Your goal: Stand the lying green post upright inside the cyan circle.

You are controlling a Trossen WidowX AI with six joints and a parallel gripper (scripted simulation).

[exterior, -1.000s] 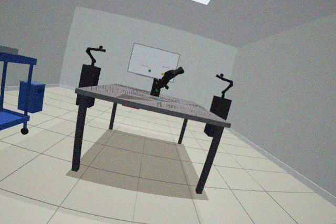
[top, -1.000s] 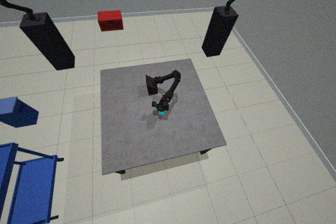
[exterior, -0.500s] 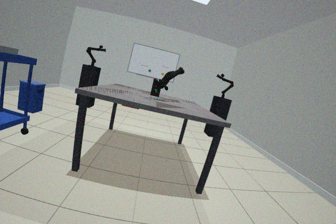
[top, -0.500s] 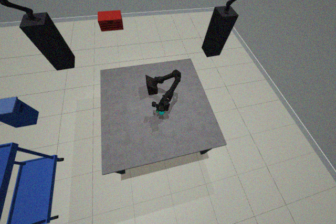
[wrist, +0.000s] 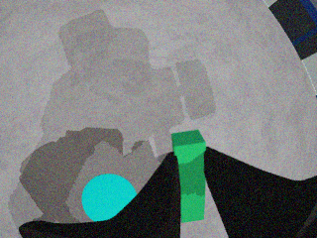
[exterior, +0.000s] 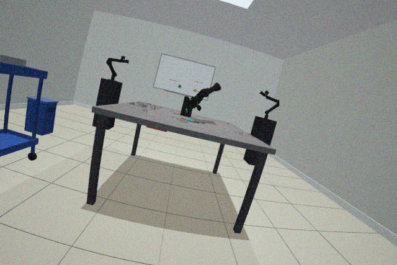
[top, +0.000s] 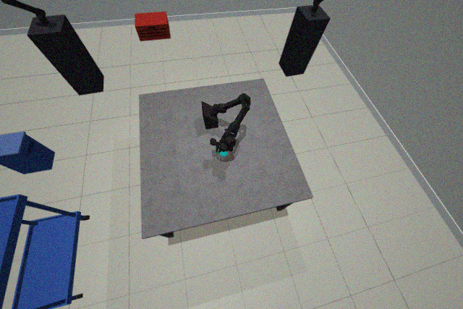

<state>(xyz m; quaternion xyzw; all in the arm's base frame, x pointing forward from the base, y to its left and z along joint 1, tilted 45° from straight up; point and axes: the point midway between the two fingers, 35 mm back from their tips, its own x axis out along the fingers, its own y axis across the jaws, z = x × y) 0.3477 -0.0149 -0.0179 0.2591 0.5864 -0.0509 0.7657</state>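
My gripper tip is now 90 mm above the cyan circle, 60 mm to the right of it and 20 mm past it. Also, from my gripper tip: green post 20 mm behind, 10 mm below.
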